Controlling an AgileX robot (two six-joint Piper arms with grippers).
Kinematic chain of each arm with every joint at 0, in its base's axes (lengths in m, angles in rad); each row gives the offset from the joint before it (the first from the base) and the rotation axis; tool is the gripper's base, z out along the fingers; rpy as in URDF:
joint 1: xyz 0 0 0.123 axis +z
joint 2: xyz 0 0 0 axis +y
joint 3: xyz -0.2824 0 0.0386 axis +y
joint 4: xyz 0.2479 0 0.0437 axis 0.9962 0 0.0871
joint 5: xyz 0 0 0 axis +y
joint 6: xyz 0.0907 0 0.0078 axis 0.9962 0 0.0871
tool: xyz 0 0 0 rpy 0 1.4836 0
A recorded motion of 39 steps. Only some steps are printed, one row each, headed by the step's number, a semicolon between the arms.
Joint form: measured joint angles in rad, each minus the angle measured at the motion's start. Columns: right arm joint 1, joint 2, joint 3, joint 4, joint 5, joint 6; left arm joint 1, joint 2, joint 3, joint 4, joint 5, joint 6.
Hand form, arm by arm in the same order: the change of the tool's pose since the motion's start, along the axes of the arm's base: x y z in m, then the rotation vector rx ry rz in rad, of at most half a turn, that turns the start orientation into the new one. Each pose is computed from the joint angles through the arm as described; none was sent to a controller.
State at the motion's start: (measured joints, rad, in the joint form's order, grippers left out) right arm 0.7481 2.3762 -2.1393 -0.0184 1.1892 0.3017; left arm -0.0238 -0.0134 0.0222 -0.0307 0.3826 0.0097
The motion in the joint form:
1: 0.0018 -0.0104 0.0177 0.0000 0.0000 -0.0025; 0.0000 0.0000 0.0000 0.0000 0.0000 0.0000
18: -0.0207 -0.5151 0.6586 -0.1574 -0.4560 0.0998; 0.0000 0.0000 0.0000 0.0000 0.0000 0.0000
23: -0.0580 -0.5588 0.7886 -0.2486 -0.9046 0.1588; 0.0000 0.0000 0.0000 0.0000 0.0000 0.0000
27: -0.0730 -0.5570 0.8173 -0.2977 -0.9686 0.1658; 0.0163 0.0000 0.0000 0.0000 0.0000 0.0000
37: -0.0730 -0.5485 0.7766 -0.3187 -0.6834 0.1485; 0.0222 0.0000 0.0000 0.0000 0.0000 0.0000
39: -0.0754 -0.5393 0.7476 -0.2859 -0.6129 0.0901; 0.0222 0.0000 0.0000 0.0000 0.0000 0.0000
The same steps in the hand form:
1: -0.0025 -0.0011 0.0004 -0.0054 0.0050 0.0042; 0.0000 0.0000 0.0000 0.0000 0.0000 0.0000
18: -0.0548 -0.0750 0.0675 0.1382 -0.3044 -0.0362; 0.0000 0.0000 0.0000 0.0000 0.0000 0.0000
23: -0.0416 -0.0789 0.0731 0.3729 -0.5765 -0.0094; 0.0000 0.0000 0.0000 0.0000 0.0000 0.0000
27: -0.0380 -0.0834 0.0680 0.3733 -0.6177 0.0167; 0.0000 0.0009 0.0000 0.0000 0.0000 0.0163
37: -0.0410 -0.0965 0.0596 0.1567 -0.4789 -0.0099; 0.0000 0.0012 0.0000 0.0000 0.0000 0.0222
39: -0.0402 -0.0975 0.0603 0.1135 -0.4425 0.0078; 0.0000 0.0012 0.0000 0.0000 0.0000 0.0222

